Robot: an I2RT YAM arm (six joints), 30 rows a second.
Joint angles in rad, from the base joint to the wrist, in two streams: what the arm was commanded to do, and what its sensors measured. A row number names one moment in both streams.
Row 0, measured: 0.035, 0.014, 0.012, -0.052, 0.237, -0.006
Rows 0 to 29, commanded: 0.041, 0.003, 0.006, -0.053, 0.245, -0.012; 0.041, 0.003, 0.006, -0.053, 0.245, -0.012; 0.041, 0.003, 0.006, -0.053, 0.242, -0.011; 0.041, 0.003, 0.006, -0.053, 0.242, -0.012; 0.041, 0.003, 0.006, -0.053, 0.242, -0.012; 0.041, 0.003, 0.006, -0.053, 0.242, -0.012; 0.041, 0.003, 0.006, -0.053, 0.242, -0.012; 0.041, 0.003, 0.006, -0.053, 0.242, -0.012; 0.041, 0.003, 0.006, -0.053, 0.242, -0.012; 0.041, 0.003, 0.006, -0.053, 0.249, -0.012; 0.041, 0.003, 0.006, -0.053, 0.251, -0.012; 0.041, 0.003, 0.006, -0.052, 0.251, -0.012; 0.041, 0.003, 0.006, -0.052, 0.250, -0.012; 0.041, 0.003, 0.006, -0.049, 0.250, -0.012; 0.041, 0.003, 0.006, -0.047, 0.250, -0.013; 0.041, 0.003, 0.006, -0.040, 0.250, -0.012; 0.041, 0.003, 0.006, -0.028, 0.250, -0.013; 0.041, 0.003, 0.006, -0.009, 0.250, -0.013; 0.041, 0.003, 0.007, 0.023, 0.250, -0.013; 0.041, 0.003, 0.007, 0.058, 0.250, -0.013; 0.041, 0.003, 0.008, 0.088, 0.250, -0.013; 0.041, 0.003, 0.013, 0.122, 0.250, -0.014; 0.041, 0.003, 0.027, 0.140, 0.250, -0.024; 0.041, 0.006, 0.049, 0.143, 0.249, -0.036; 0.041, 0.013, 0.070, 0.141, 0.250, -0.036; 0.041, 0.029, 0.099, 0.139, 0.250, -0.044; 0.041, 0.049, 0.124, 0.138, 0.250, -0.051; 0.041, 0.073, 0.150, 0.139, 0.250, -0.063; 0.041, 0.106, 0.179, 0.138, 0.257, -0.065; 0.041, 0.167, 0.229, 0.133, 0.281, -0.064
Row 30, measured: 0.035, 0.063, 0.105, 0.129, 0.237, -0.034
